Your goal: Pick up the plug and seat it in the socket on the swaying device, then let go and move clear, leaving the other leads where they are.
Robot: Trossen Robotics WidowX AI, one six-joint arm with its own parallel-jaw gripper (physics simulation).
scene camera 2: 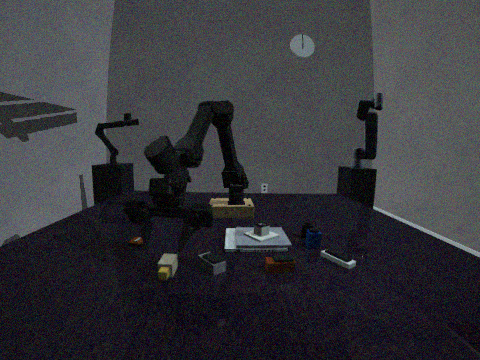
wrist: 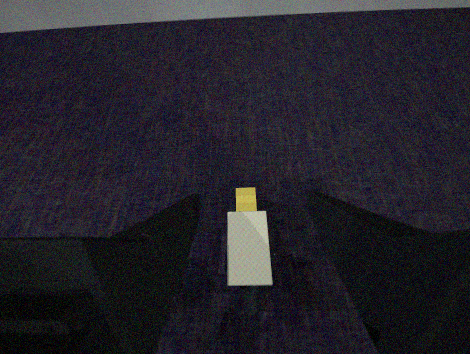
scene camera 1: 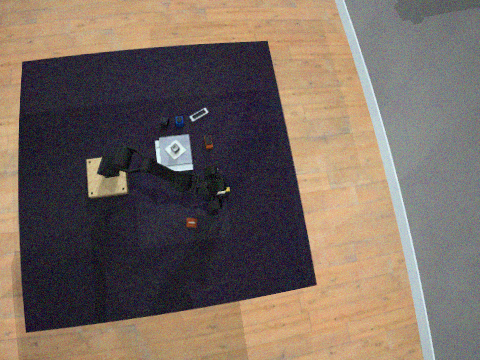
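Note:
The plug, a whitish block with a yellow tip (scene camera 1: 223, 192) (scene camera 2: 168, 264) (wrist: 249, 245), lies on the dark mat. My gripper (scene camera 1: 218, 189) (scene camera 2: 165, 242) (wrist: 253, 198) is open, with its fingers apart on both sides of the plug in the wrist view. In scene camera 2 the fingers hang above and behind the plug, and the exact height is hard to tell. The device (scene camera 1: 185, 140) (scene camera 2: 245, 244) is a flat grey platform on a pale base. The small grey socket (scene camera 1: 175, 148) (scene camera 2: 261, 229) stands on a white diamond-shaped plate on top of it.
A grey block (scene camera 2: 212, 263) lies beside the plug. An orange block (scene camera 1: 208, 142) (scene camera 2: 280, 265), a white-framed piece (scene camera 1: 199, 114) (scene camera 2: 338, 259), a blue block (scene camera 1: 179, 120) (scene camera 2: 313, 239) and a black one (scene camera 1: 164, 121) lie around the device. An orange piece (scene camera 1: 191, 222) (scene camera 2: 136, 241) lies opposite.

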